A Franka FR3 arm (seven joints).
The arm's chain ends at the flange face. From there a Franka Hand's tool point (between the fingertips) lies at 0.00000 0.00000 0.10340 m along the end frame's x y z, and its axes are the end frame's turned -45 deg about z.
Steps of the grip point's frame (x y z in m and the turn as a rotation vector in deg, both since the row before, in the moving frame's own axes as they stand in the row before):
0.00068, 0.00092, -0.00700, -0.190, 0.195, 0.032
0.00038, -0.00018, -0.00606, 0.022, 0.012, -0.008
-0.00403, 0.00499, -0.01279, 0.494, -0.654, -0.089
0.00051, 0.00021, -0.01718, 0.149, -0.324, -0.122
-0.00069, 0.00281, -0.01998, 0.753, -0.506, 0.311
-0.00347, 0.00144, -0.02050, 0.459, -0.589, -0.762
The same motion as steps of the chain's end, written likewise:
0.00064, 0.00018, -0.00700, 0.004, 0.272, 0.032
0.00015, -0.00035, -0.00606, 0.024, -0.007, -0.008
0.00214, 0.00617, -0.01278, -0.113, -0.812, -0.089
0.00111, -0.00044, -0.01718, -0.124, -0.334, -0.122
0.00310, 0.00279, -0.01997, 0.175, -0.890, 0.311
-0.00010, 0.00330, -0.02049, -0.092, -0.741, -0.762

